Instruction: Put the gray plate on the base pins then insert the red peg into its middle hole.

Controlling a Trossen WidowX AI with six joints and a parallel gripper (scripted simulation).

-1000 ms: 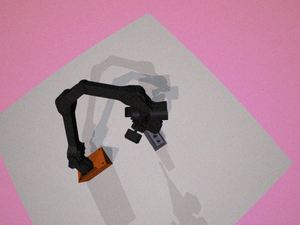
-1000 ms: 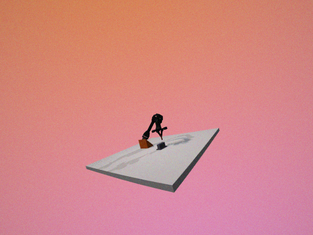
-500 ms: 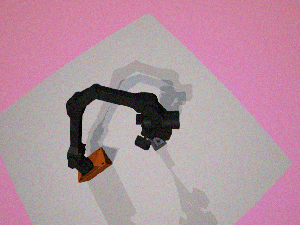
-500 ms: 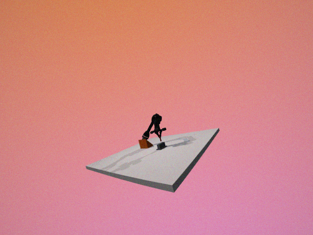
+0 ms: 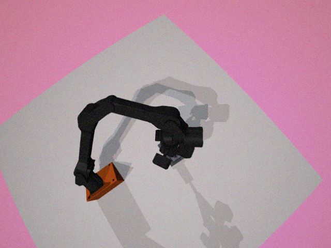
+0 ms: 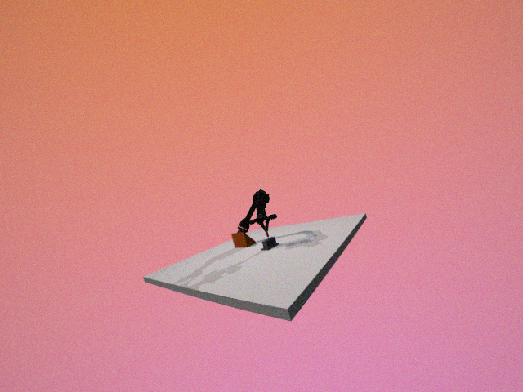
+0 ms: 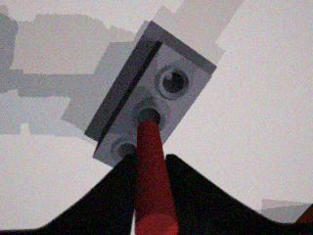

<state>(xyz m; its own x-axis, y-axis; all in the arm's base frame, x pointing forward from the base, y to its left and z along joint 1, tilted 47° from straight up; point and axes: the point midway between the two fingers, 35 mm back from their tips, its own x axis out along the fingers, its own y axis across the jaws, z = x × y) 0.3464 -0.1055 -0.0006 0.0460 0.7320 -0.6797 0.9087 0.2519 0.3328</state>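
Right now my gripper tip is right at the red peg. From my gripper tip the other things lie so: gray plate 7 cm below.
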